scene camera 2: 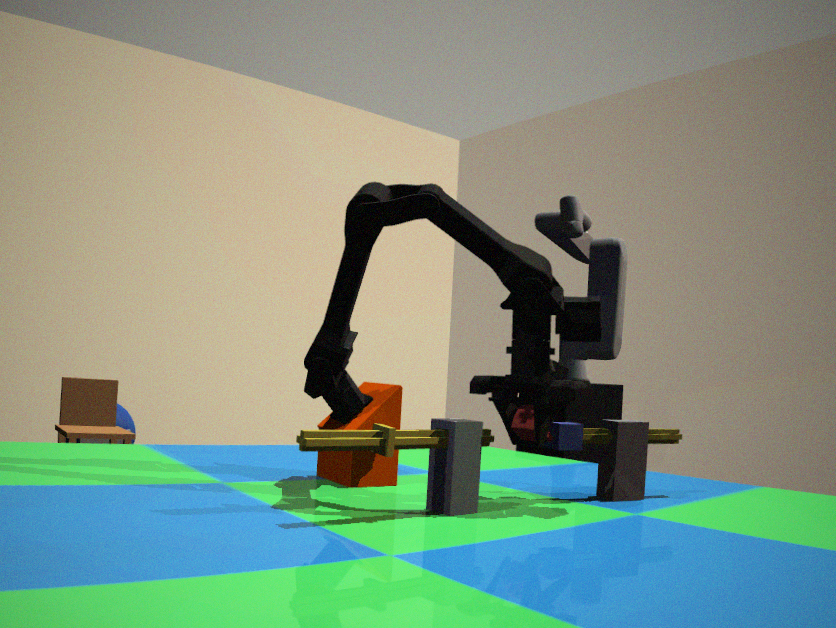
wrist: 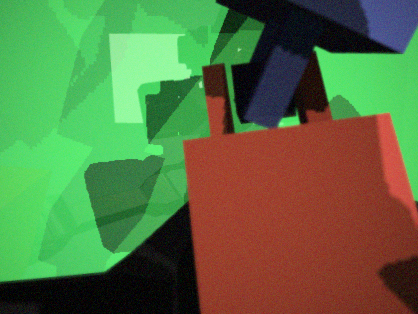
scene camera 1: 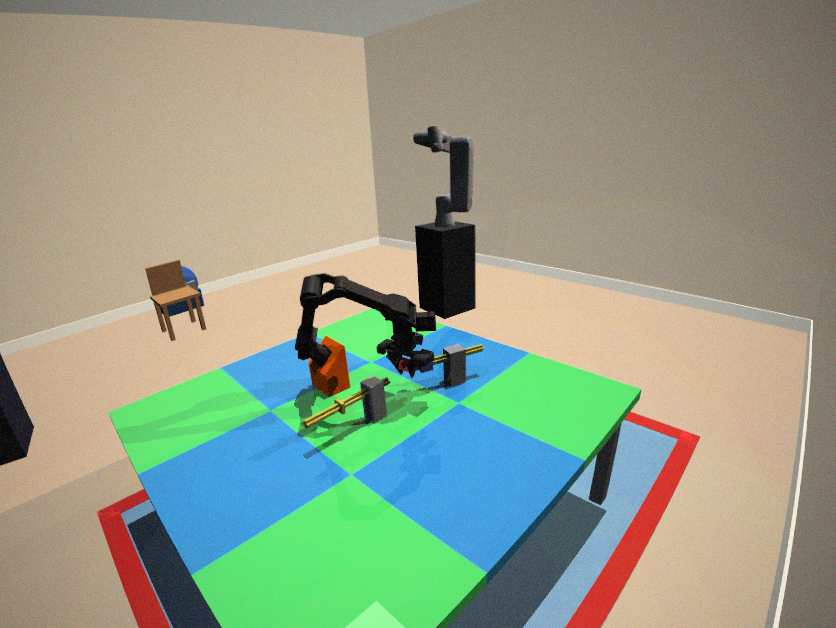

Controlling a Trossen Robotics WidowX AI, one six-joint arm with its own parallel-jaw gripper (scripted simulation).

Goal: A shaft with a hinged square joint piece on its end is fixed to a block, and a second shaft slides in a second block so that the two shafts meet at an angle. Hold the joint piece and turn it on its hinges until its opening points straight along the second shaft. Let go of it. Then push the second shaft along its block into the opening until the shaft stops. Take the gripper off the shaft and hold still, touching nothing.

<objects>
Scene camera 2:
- my gripper: 527,446
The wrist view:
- my gripper: 265,199
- red joint piece: 312,211
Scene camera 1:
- my gripper: 406,375
</objects>
